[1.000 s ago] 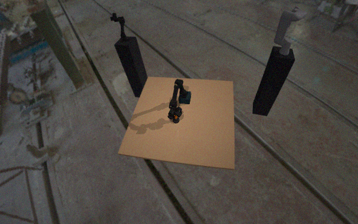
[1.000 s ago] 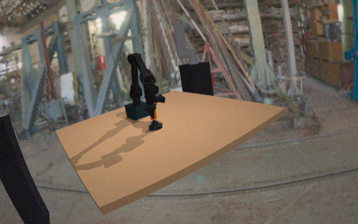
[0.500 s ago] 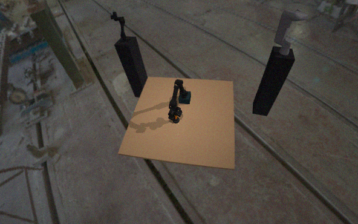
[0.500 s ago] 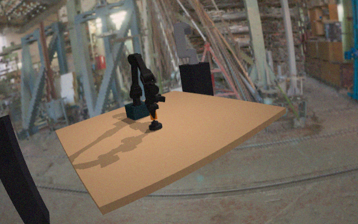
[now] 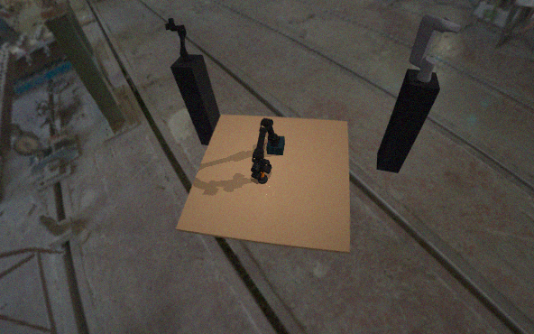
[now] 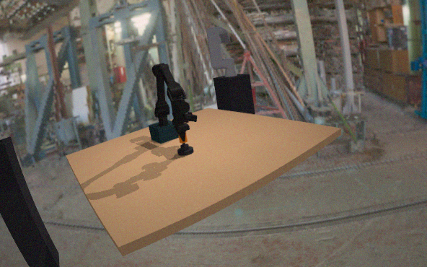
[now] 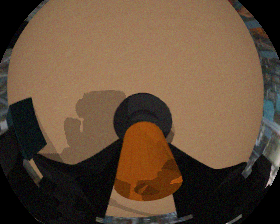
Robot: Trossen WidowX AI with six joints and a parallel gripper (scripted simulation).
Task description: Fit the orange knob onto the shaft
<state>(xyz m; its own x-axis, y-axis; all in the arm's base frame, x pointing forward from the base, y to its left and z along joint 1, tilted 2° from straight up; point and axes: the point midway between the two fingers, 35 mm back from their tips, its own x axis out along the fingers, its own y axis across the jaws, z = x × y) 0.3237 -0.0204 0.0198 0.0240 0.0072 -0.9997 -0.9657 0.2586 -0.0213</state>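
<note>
Now: gripper tip 2 cm below the orange knob. From my gripper tip the other things lie so: pedestal (4 cm below).
</note>
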